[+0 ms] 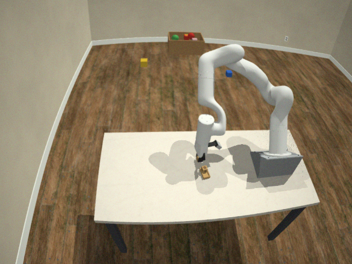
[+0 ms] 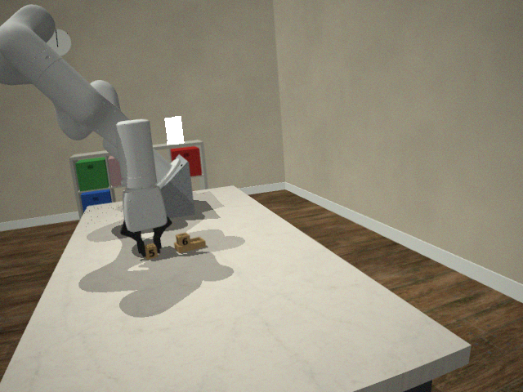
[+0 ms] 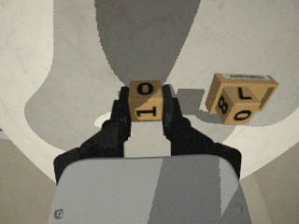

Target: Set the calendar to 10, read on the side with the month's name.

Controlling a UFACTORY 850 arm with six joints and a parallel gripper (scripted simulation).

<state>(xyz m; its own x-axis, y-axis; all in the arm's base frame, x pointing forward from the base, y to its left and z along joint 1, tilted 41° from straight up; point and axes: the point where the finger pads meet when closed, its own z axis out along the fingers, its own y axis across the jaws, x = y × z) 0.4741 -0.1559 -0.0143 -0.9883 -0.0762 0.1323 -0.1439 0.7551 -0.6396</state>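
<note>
Now: hand 1 cm past the cube and 9 cm to the right of it. Also, from my hand: wooden tray 2 cm behind, 11 cm to the left, 2 cm below.
</note>
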